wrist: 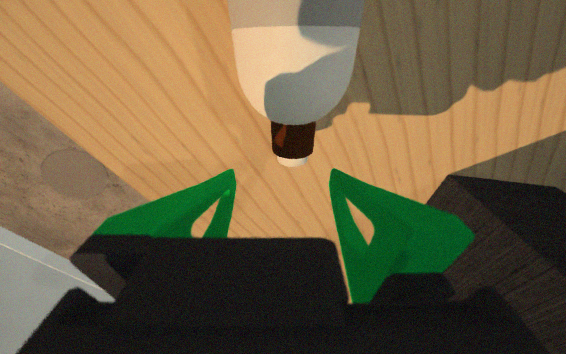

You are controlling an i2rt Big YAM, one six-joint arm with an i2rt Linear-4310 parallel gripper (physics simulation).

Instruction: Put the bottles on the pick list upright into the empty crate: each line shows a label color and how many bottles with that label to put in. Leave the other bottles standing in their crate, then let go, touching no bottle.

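Places are measured from the arm's base along level axes (x left, y ahead, z down), in millimetres.
Where they show: gripper, fingertip midpoint: (282,176).
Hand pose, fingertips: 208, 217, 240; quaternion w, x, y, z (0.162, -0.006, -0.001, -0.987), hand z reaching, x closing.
After its pixels a point has its place, as x, y, z.
A bottle (295,70) @(182, 276, 240) with a white shoulder, a dark brown neck and a white tip shows at the top middle of the wrist view. It appears to lie on its side on the wooden table top, its neck pointing at my gripper. A pale grey band shows at the top edge, where the rest of the bottle is cut off. Shadow covers part of it. My gripper (282,176) @(208, 217, 240) is open, with its two green fingers apart and empty. The bottle's tip is just ahead of the fingertips and centred between them, not between the fingers. The pick list does not show.
The wooden table top (150,90) @(307, 294, 313) has its edge at the left, with a brown mottled floor (30,150) beyond. A dark block-like object (520,215) @(18, 99, 253) is at the right, near the right finger. A pale grey panel (35,290) is at the lower left. Shadows fall at the upper right.
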